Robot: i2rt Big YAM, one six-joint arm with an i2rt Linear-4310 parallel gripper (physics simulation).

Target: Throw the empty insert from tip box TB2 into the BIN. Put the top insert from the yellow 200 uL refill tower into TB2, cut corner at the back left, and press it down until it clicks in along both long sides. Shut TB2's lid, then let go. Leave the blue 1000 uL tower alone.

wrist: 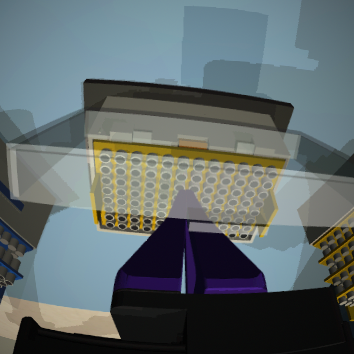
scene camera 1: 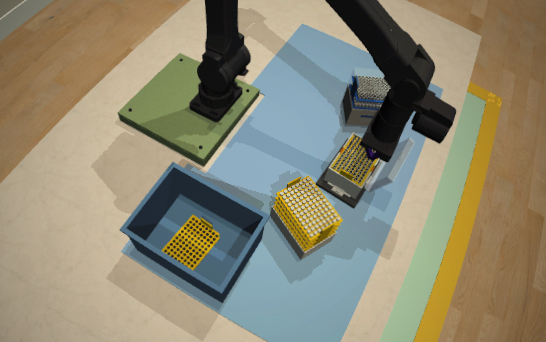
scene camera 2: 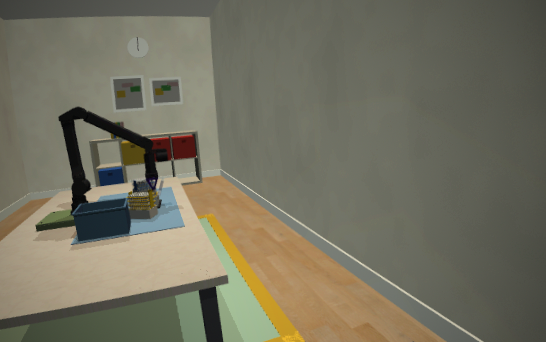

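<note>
Tip box TB2 (scene camera 1: 336,183) (wrist: 187,108) holds a yellow insert full of tips (scene camera 1: 350,159) (wrist: 135,175); whether its long sides are clicked in cannot be told. The clear lid (scene camera 1: 398,162) (wrist: 47,172) is open, raised on the far side. My gripper (scene camera 1: 371,154) (scene camera 2: 152,186) (wrist: 186,194) is shut and empty, its tips above TB2 beside the lid, seen through it in the wrist view. The empty yellow insert (scene camera 1: 192,241) lies in the bin (scene camera 1: 240,257) (scene camera 2: 102,221). The yellow refill tower (scene camera 1: 308,207) (scene camera 2: 140,202) stands between bin and TB2.
The blue 1000 uL tower (scene camera 1: 364,102) (wrist: 11,252) stands on TB2's other side from the yellow tower, partly hidden by the arm in scene camera 1. The arm base stands on a green plate (scene camera 1: 160,102) (scene camera 2: 54,220). A blue mat (scene camera 1: 300,300) lies under the boxes.
</note>
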